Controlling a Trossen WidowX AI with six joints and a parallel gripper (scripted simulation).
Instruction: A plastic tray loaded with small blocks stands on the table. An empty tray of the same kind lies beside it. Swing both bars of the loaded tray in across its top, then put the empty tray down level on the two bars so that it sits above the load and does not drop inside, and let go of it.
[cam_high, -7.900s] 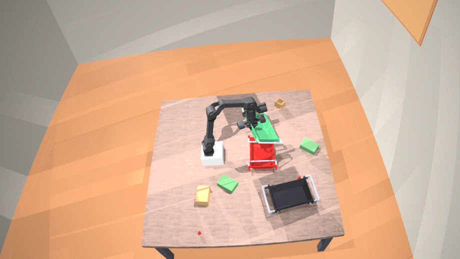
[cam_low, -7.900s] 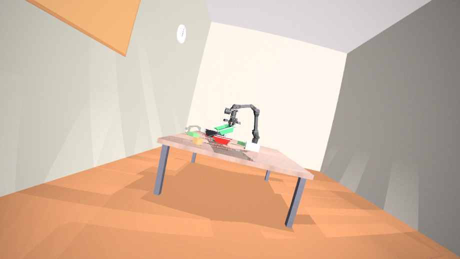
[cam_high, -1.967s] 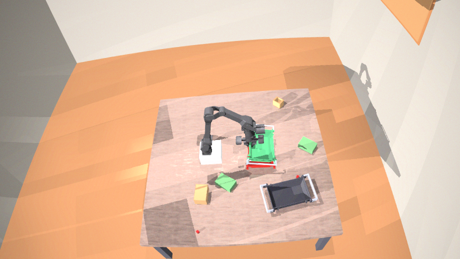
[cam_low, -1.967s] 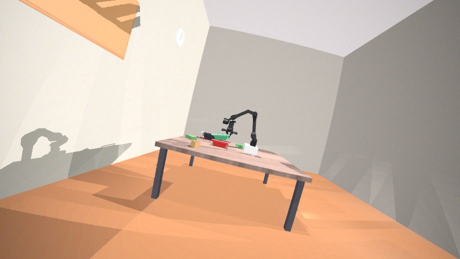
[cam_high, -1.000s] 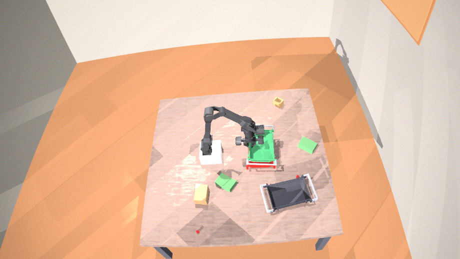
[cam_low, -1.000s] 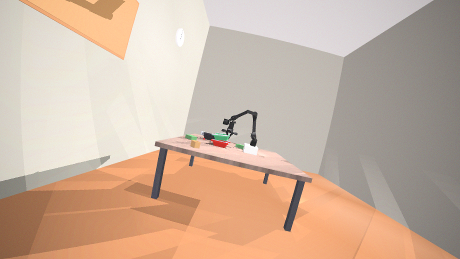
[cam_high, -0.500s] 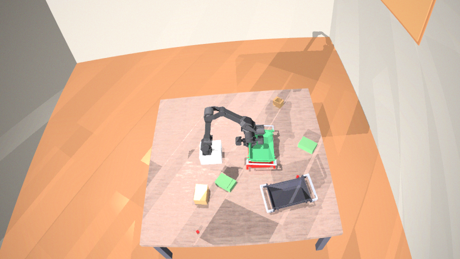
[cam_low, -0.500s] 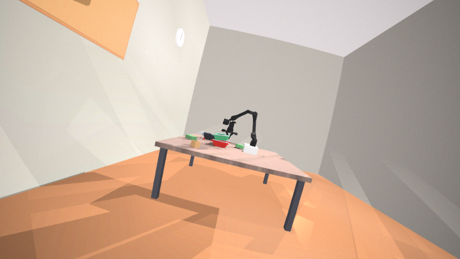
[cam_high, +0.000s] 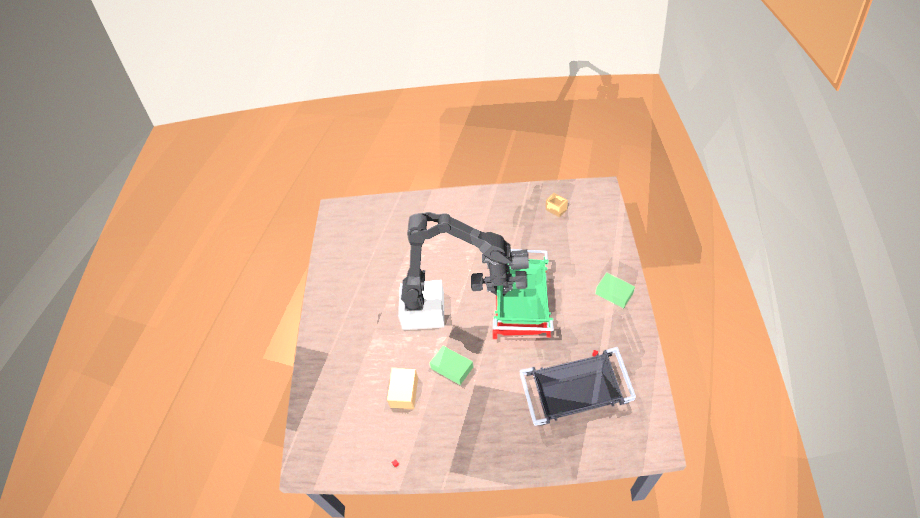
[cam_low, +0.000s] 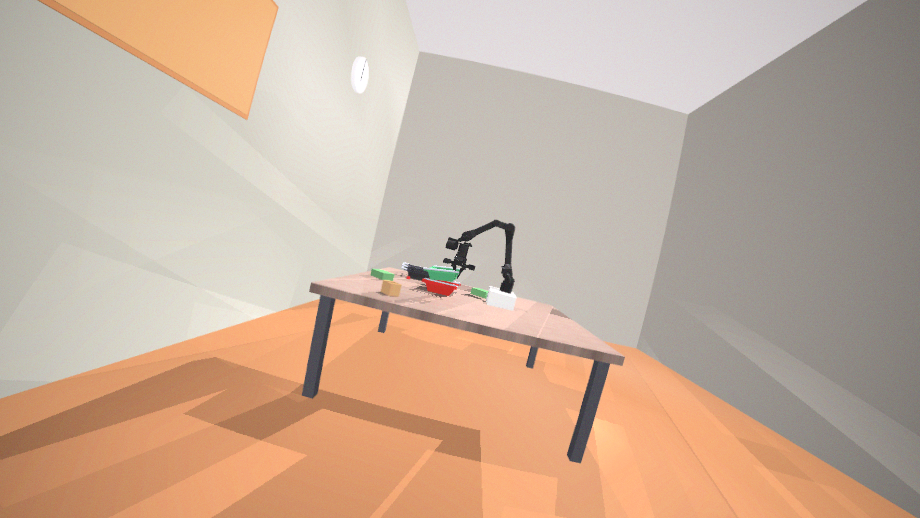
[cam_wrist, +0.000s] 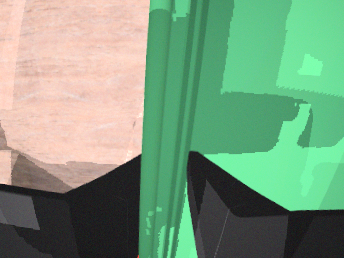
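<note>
Right now the green tray is 7 cm ahead of my gripper tip and 2 cm above it. Round my gripper tip: small tan box: 48 cm to the left, 24 cm ahead, 8 cm below; then red cube: 58 cm to the right, 34 cm behind, 9 cm below.
</note>
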